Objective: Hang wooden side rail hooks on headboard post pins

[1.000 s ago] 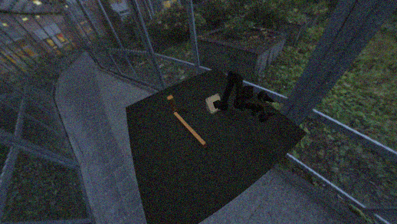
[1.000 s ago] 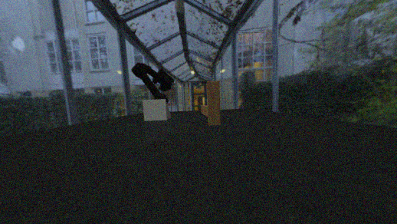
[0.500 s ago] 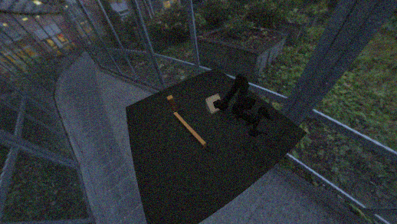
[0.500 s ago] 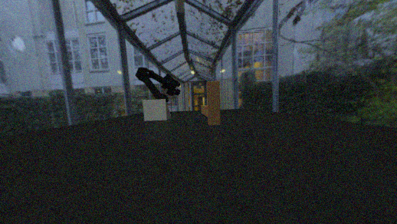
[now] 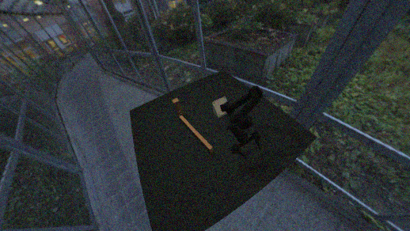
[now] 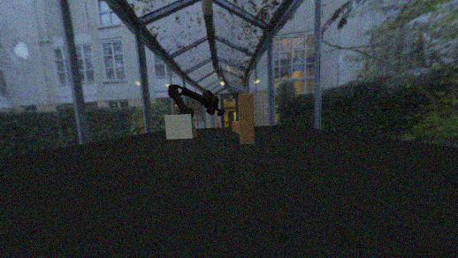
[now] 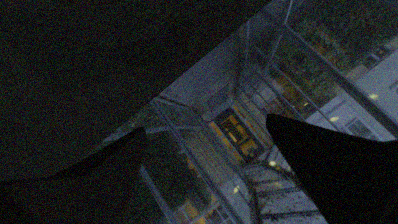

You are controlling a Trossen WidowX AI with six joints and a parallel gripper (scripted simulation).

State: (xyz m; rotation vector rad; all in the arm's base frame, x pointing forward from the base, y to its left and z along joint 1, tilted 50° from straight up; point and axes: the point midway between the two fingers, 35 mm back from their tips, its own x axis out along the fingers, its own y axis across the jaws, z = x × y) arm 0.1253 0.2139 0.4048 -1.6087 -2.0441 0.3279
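My gripper tip is 69 cm to the left of the headboard post, 23 cm short of it and 6 cm above it.
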